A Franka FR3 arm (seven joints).
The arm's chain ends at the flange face. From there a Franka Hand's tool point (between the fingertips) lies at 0.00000 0.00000 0.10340 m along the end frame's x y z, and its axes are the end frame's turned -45 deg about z.
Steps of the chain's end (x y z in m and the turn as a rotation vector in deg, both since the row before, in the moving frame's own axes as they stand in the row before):
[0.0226, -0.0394, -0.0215, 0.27, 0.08, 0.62]
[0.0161, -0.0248, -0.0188, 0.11, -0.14, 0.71]
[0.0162, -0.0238, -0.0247, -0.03, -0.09, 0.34]
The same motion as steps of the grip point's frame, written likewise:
[0.0443, -0.0121, -0.0215, 0.13, 0.25, 0.62]
[0.0289, -0.0065, -0.0188, 0.18, -0.02, 0.71]
[0.0281, -0.0055, -0.0247, 0.04, -0.08, 0.34]

